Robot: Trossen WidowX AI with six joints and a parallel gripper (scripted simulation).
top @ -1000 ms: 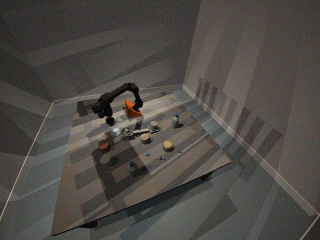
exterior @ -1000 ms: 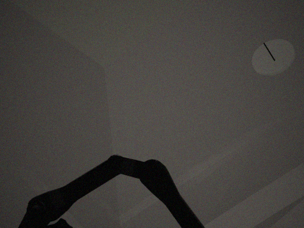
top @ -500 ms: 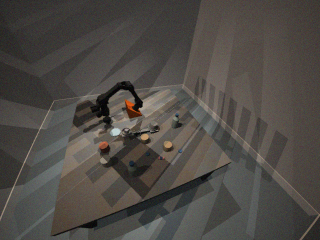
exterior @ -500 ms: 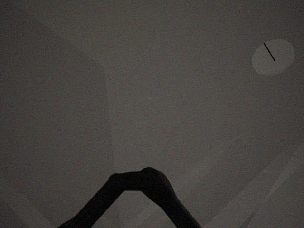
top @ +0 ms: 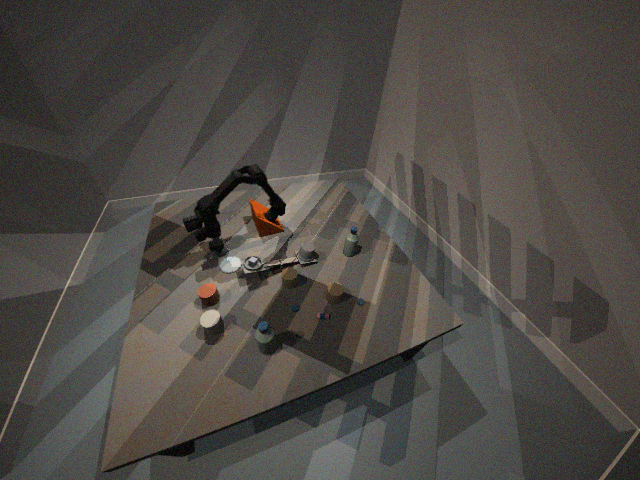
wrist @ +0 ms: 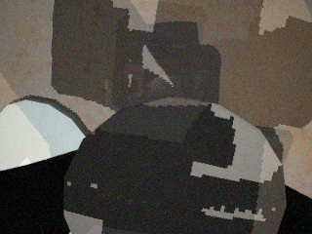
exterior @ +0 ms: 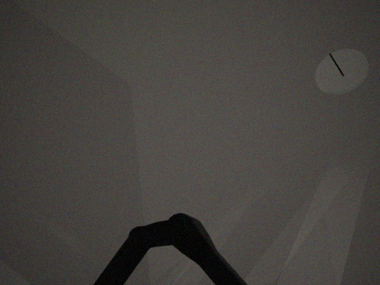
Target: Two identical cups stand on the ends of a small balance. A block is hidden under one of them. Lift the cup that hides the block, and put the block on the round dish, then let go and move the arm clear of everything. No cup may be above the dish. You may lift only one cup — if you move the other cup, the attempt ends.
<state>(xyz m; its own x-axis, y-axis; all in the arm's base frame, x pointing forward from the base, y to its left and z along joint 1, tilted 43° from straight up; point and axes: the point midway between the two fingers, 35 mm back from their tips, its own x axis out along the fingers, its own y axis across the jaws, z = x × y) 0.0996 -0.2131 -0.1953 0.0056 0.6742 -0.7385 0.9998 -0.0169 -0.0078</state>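
My gripper tip is now 200 mm short of the grey block, 130 mm to the right of it and 50 mm below it. Round my gripper tip: round dish: 100 mm ahead, 30 mm to the left, 30 mm below; cream cup: 410 mm ahead, 70 mm to the right; grey cup: 200 mm ahead, 410 mm to the left, 20 mm above.
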